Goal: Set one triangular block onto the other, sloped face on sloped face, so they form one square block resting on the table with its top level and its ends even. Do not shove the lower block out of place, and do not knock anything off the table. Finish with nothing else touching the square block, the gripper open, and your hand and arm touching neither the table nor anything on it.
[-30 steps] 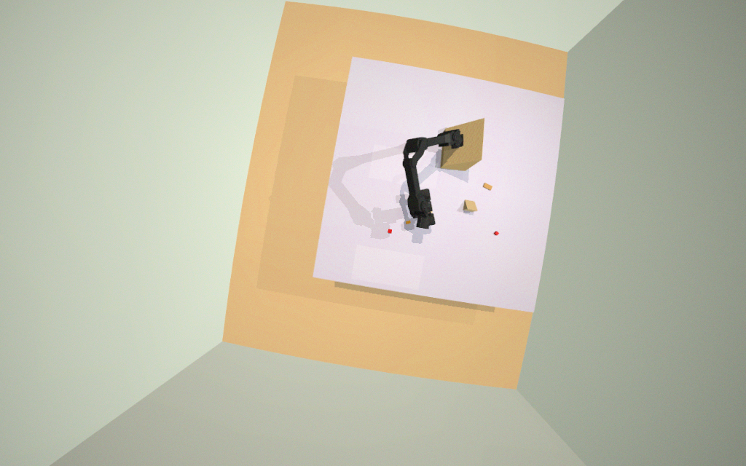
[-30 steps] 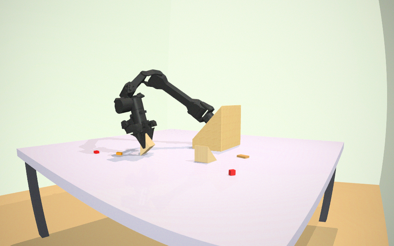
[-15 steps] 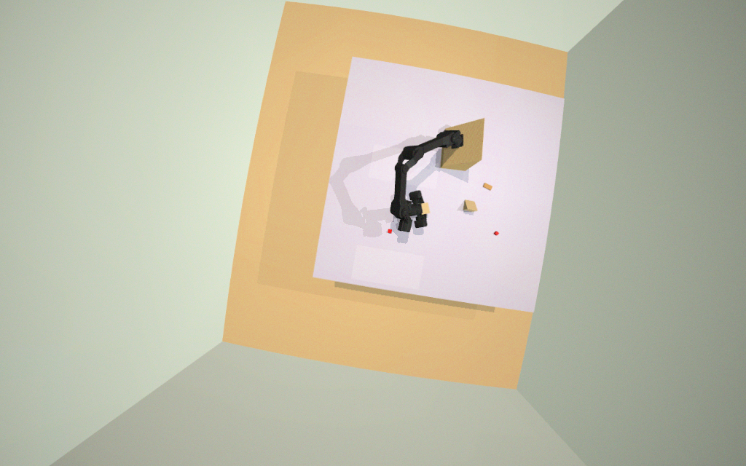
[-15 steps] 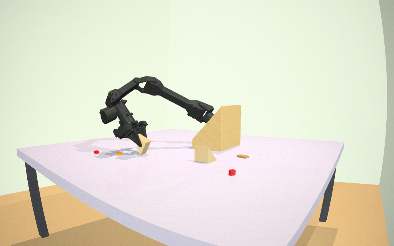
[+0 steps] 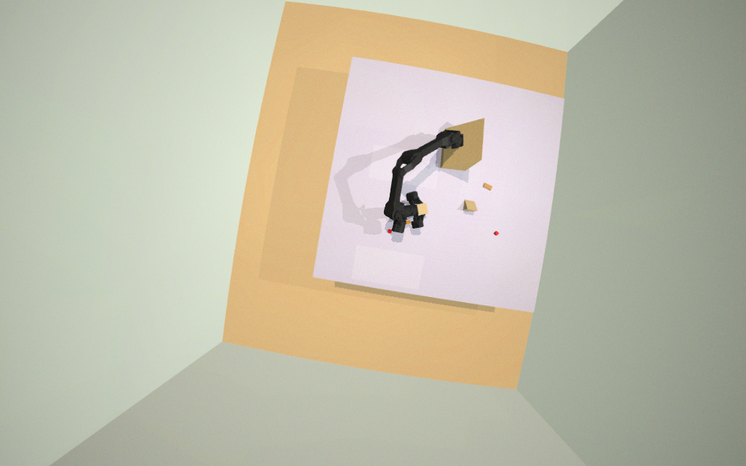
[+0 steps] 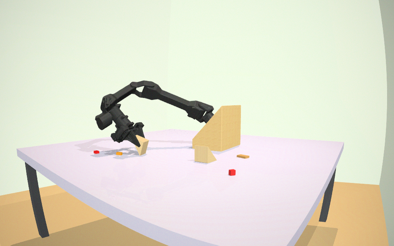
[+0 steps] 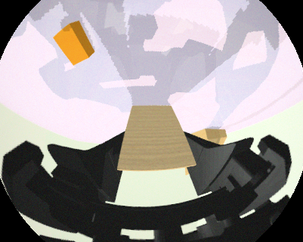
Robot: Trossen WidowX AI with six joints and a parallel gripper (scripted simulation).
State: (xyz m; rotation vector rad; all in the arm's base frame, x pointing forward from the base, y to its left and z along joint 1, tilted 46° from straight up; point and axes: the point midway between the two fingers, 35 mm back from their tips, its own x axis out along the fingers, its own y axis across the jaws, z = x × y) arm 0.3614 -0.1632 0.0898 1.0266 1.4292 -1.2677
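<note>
Now: gripper tip 80 mm to the left of the orange block, 70 mm short of it and 30 mm above it. From my gripper tip the other things lie so: flat tan tile (370 mm to the left, 150 mm behind, 30 mm below); then red cube (430 mm to the left, 110 mm ahead, 30 mm below).
</note>
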